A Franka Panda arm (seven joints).
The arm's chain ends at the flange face. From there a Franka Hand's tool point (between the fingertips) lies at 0.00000 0.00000 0.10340 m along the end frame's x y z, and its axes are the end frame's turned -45 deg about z.
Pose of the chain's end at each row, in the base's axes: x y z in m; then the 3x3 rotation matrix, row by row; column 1 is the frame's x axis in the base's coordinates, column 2 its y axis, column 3 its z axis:
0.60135 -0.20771 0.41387; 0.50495 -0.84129 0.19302; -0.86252 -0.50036 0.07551; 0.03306 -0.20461 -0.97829
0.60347 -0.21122 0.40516; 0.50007 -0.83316 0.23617; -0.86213 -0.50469 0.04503; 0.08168 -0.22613 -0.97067
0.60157 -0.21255 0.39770; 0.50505 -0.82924 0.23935; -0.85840 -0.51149 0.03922; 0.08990 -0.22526 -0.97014
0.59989 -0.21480 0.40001; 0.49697 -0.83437 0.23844; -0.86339 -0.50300 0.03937; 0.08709 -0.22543 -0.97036
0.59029 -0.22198 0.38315; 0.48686 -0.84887 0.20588; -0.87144 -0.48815 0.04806; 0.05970 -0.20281 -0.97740
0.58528 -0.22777 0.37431; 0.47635 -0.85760 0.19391; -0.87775 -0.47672 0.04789; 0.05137 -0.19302 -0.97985
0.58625 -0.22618 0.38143; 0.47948 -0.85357 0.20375; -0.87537 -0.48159 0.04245; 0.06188 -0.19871 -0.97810
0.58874 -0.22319 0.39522; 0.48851 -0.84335 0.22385; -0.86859 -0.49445 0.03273; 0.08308 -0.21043 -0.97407
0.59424 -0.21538 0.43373; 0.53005 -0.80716 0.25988; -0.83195 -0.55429 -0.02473; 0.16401 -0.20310 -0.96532
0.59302 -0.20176 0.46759; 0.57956 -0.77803 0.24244; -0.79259 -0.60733 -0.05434; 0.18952 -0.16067 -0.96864
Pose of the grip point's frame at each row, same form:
0.62131 -0.19990 0.31271; 0.95194 -0.23783 0.19302; -0.25609 -0.96370 0.07551; 0.16806 -0.12130 -0.97829
0.62789 -0.20656 0.30479; 0.94274 -0.23553 0.23617; -0.25275 -0.96649 0.04503; 0.21765 -0.10214 -0.97067
0.62632 -0.20849 0.29739; 0.94349 -0.22924 0.23935; -0.24530 -0.96866 0.03922; 0.22285 -0.09571 -0.97014
0.62454 -0.21073 0.29967; 0.94140 -0.23858 0.23844; -0.25483 -0.96618 0.03937; 0.22099 -0.09782 -0.97036
0.61158 -0.21701 0.28209; 0.94450 -0.25598 0.20588; -0.27103 -0.96138 0.04806; 0.18562 -0.10119 -0.97740
0.60533 -0.22282 0.27299; 0.94325 -0.26958 0.19391; -0.28357 -0.95775 0.04789; 0.17281 -0.10016 -0.97985
0.60732 -0.22179 0.28029; 0.94261 -0.26452 0.20375; -0.27844 -0.95952 0.04245; 0.18426 -0.09675 -0.97810
0.61189 -0.21981 0.29450; 0.94177 -0.25091 0.22385; -0.26456 -0.96381 0.03273; 0.20754 -0.09005 -0.97407
0.62111 -0.21794 0.33392; 0.94555 -0.19595 0.25988; -0.19634 -0.98022 -0.02473; 0.25959 -0.02764 -0.96532
0.61809 -0.20738 0.36743; 0.95996 -0.14034 0.24244; -0.13100 -0.98989 -0.05434; 0.24762 0.02040 -0.96864

